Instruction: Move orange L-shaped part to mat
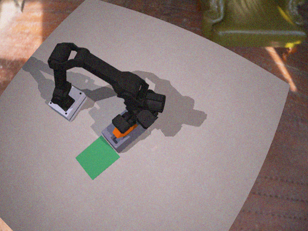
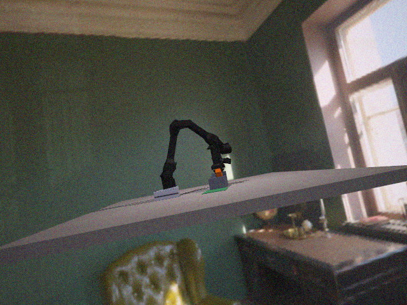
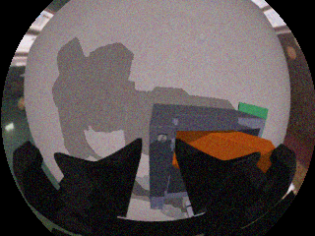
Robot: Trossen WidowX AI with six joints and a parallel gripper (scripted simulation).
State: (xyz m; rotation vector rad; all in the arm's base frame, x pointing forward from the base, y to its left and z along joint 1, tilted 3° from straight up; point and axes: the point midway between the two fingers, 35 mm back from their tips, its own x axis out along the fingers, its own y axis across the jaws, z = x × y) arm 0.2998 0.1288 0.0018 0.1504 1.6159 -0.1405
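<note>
My gripper tip is 20 mm past the orange L-shaped part, 50 mm to the left of it and 10 mm below it. Also, from my gripper tip: green mat: 50 mm behind, 220 mm to the right, 50 mm below.
</note>
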